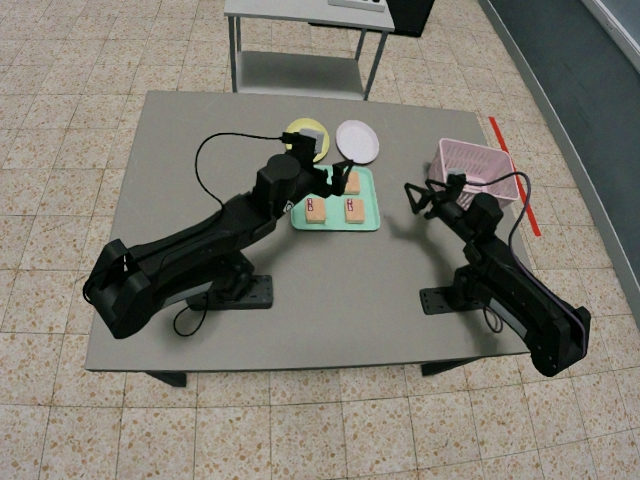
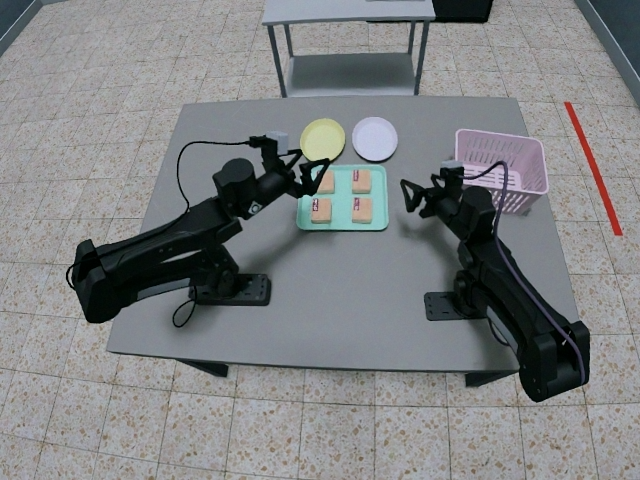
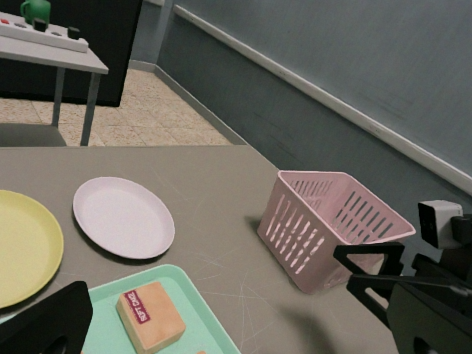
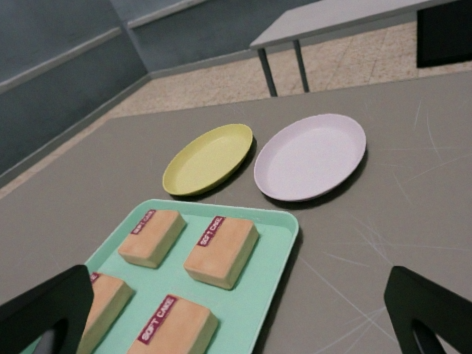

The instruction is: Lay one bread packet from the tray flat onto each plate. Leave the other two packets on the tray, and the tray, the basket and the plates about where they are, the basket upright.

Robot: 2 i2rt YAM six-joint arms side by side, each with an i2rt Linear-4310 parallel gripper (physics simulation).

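Pixels of known places: left gripper, fingertip midpoint: (image 1: 334, 155) (image 2: 315, 155) (image 3: 239, 296); right gripper, fingertip midpoint: (image 1: 416, 182) (image 2: 416, 178) (image 3: 340, 263) (image 4: 239, 279); left arm's base at its link origin: (image 1: 230, 290) (image 2: 228, 287); right arm's base at its link origin: (image 1: 454, 299) (image 2: 465, 305).
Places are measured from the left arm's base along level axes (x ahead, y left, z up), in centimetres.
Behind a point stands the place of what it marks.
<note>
Four tan packets with dark red labels lie flat in two rows on the mint tray (image 1: 373, 209) @[z -3.4, x 25.1, y -39.7 cm] (image 2: 381, 198) @[z -3.6, x 28.5, y -39.2 cm] (image 3: 200, 303) @[z -2.5, x 32.4, y -40.2 cm] (image 4: 272, 240) @[z -3.6, x 36.6, y -37.8 cm]: back left (image 2: 326, 182) @[z -0.9, x 32.4, y -23.6 cm] (image 4: 151, 239) @[z -0.8, x 32.3, y -24.9 cm], back right (image 1: 352, 183) @[z -0.8, x 32.3, y -33.8 cm] (image 2: 361, 181) @[z -0.8, x 32.5, y -33.6 cm] (image 3: 155, 320) @[z -0.8, x 32.3, y -33.0 cm] (image 4: 221, 254) @[z -0.9, x 32.1, y -34.8 cm], front left (image 1: 315, 210) @[z -0.9, x 22.9, y -22.2 cm] (image 2: 321, 211) @[z -0.8, x 22.6, y -22.5 cm] (image 4: 106, 307) @[z -1.2, x 24.3, y -25.4 cm], front right (image 1: 355, 211) @[z -0.8, x 22.7, y -33.4 cm] (image 2: 362, 210) @[z -0.9, x 22.8, y -33.7 cm] (image 4: 175, 327) @[z -0.8, x 24.7, y -34.3 cm]. The yellow plate (image 1: 294, 127) @[z -3.3, x 56.4, y -18.2 cm] (image 2: 322, 139) @[z -3.6, x 51.6, y -21.6 cm] (image 3: 25, 245) @[z -3.6, x 49.6, y -24.9 cm] (image 4: 209, 160) @[z -3.6, x 50.7, y -20.9 cm] and pale lilac plate (image 1: 357, 141) @[z -3.6, x 51.6, y -38.6 cm] (image 2: 374, 138) @[z -3.6, x 51.6, y -38.2 cm] (image 3: 124, 217) @[z -3.6, x 50.9, y -38.5 cm] (image 4: 310, 157) @[z -3.6, x 51.1, y -38.0 cm] stand empty behind it. My left gripper (image 2: 313, 156) @[z 23.3, x 21.6, y -23.1 cm] is open, above the tray's back left. My right gripper (image 1: 417, 183) @[z 12.6, x 23.2, y -46.4 cm] (image 2: 417, 179) @[z 12.6, x 23.2, y -46.4 cm] (image 3: 340, 263) @[z 12.6, x 23.2, y -46.4 cm] is open, right of the tray.
The pink basket (image 1: 478, 146) @[z 8.9, x 40.8, y -72.9 cm] (image 2: 501, 135) @[z 8.8, x 40.8, y -72.3 cm] (image 3: 322, 267) @[z 2.8, x 26.5, y -58.2 cm] stands upright at the right of the table, close behind my right gripper and wrist. A grey side table (image 1: 305, 15) (image 2: 346, 11) (image 3: 55, 55) stands beyond the back edge.
</note>
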